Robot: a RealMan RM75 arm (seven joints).
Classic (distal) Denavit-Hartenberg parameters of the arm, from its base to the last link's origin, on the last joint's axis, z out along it. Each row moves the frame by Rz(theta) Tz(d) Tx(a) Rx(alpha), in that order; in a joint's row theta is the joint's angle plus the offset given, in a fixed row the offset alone. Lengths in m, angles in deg.
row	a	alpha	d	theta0
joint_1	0	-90	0.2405	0
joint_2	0	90	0	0
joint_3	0	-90	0.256	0
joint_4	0	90	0	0
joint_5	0	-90	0.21	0
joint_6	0	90	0	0
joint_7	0	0	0.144	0
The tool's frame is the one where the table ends.
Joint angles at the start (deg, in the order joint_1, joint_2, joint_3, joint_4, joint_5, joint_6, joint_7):
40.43, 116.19, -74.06, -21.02, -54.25, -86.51, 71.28
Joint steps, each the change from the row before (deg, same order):
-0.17, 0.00, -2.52, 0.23, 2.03, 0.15, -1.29
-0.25, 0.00, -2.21, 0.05, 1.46, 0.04, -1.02
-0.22, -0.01, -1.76, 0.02, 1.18, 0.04, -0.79
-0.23, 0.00, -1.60, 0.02, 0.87, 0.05, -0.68
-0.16, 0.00, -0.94, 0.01, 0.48, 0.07, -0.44
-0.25, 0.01, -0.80, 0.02, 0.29, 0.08, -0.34
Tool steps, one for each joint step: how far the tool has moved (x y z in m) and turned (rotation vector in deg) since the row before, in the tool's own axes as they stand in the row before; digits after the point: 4 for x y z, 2 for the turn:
0.0036, 0.0023, 0.0011, -0.38, 0.20, -0.51
0.0037, 0.0027, 0.0006, -0.51, 0.41, -0.41
0.0029, 0.0021, 0.0003, -0.38, 0.31, -0.30
0.0032, 0.0022, 0.0001, -0.39, 0.46, -0.22
0.0021, 0.0012, -0.0001, -0.18, 0.31, -0.16
0.0026, 0.0012, -0.0007, -0.08, 0.38, -0.03

